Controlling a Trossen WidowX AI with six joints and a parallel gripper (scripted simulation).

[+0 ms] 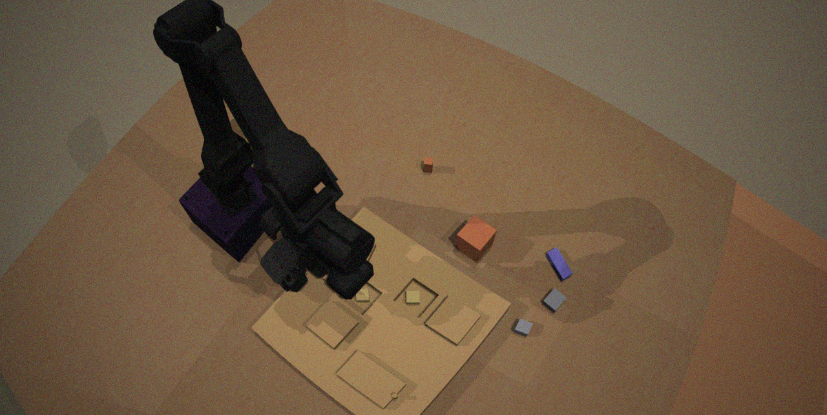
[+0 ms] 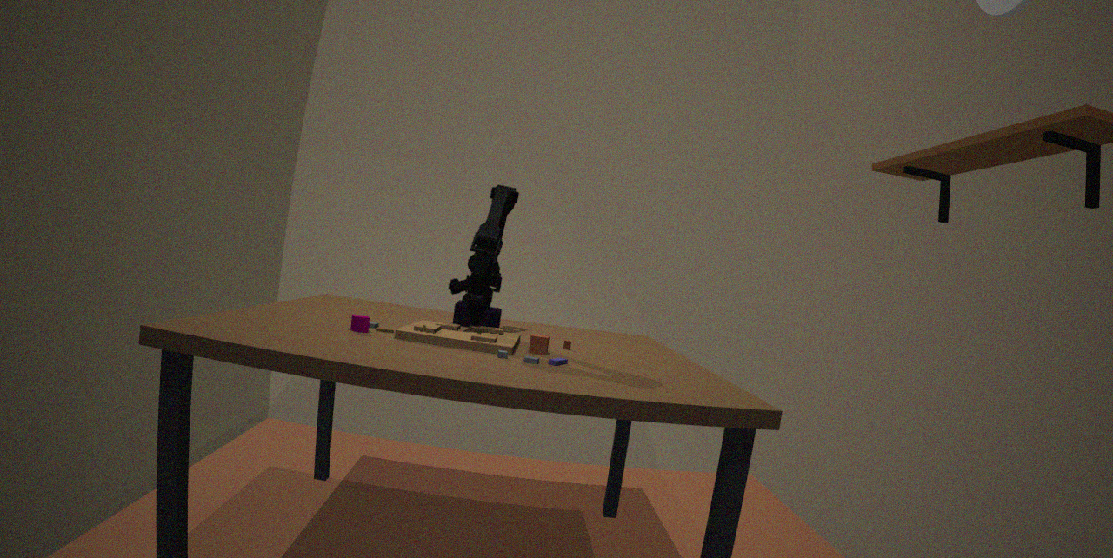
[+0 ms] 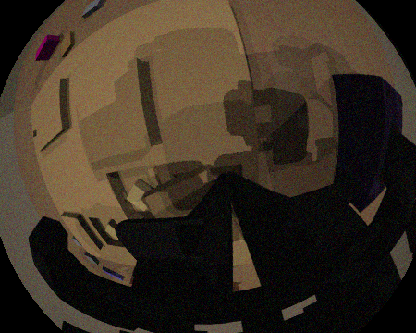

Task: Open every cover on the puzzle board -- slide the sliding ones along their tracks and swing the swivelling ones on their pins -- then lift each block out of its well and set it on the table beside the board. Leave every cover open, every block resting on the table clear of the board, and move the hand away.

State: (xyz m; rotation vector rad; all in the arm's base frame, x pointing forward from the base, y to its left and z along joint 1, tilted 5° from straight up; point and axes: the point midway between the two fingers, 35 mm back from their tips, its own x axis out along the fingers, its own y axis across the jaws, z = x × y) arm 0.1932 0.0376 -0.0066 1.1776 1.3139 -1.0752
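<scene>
Right now my gripper tip is 120 mm short of the tan puzzle board. From my gripper tip the other things lie so: small orange block (270 mm to the left, 30 mm behind, 10 mm below); grey block (250 mm to the right, 160 mm ahead, 20 mm below); orange cube (210 mm to the left, 130 mm ahead).
</scene>
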